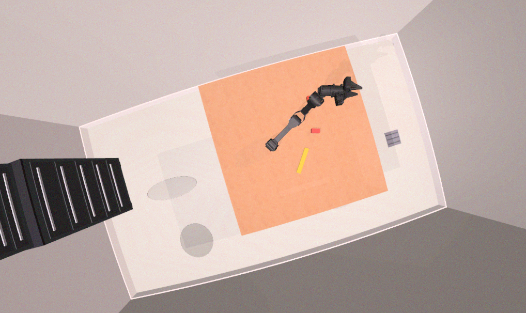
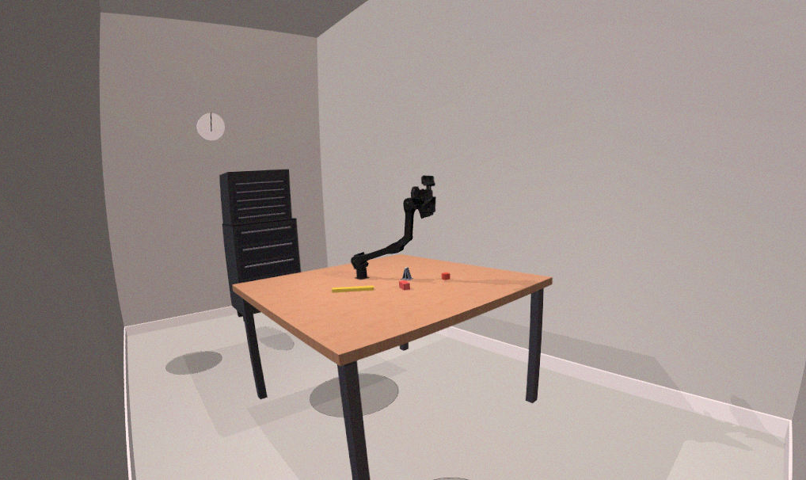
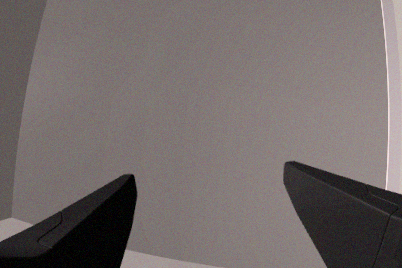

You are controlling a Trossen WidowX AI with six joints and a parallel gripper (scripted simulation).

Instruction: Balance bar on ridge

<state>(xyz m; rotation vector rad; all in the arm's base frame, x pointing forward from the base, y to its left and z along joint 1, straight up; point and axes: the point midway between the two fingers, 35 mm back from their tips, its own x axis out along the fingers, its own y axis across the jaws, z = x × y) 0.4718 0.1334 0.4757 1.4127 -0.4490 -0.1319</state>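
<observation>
Now: gripper tip 48 cm above the yellow bar, 31 cm to the left of it and 30 cm past it. Round my gripper tip: red cube: 47 cm below, 16 cm to the left, 10 cm behind.
</observation>
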